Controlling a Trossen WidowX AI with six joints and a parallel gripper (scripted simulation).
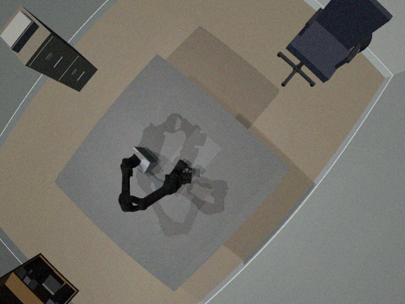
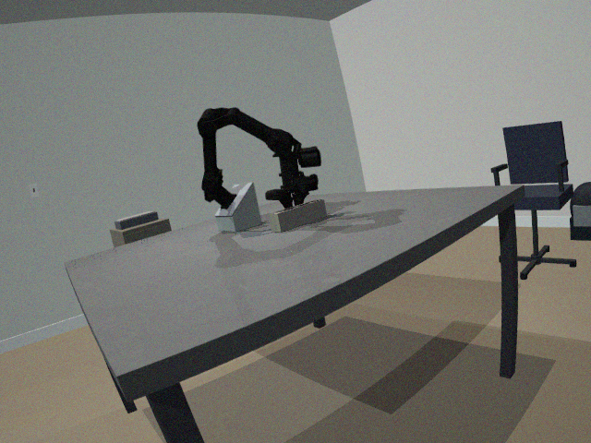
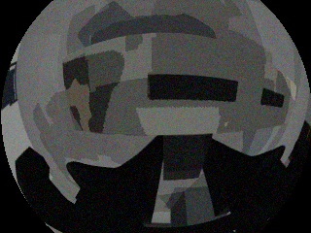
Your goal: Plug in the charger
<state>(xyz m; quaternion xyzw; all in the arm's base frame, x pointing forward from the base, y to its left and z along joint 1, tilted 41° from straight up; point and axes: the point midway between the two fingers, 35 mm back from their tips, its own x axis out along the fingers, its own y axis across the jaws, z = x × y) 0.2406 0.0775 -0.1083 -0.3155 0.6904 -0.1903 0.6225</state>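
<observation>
The two-prong charger is 2 cm ahead of my gripper tip and 1 cm above it.
</observation>
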